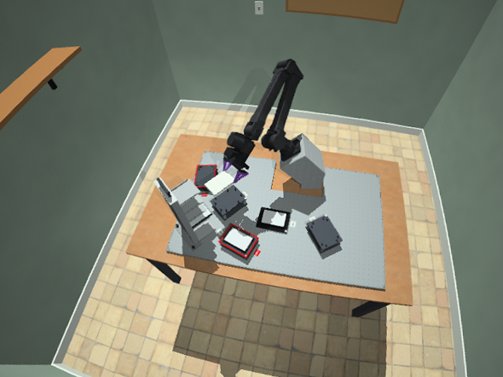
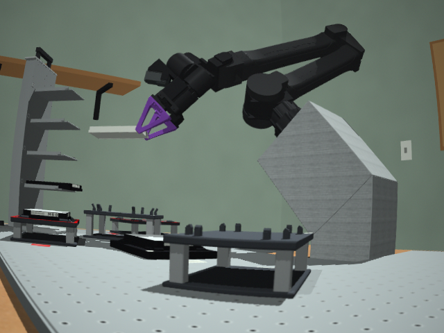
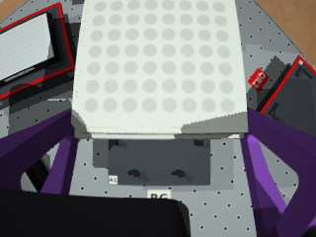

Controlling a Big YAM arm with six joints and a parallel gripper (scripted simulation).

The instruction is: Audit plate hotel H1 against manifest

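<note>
Right now my hand is 4 cm to the left of the white well plate and 4 cm short of it. Round my hand: plate hotel H1: 23 cm to the right, 20 cm ahead, 3 cm below; regrip nest: 19 cm below, 3 cm to the right, 2 cm ahead; RG deck label: 24 cm below, 5 cm to the left, 5 cm behind.
</note>
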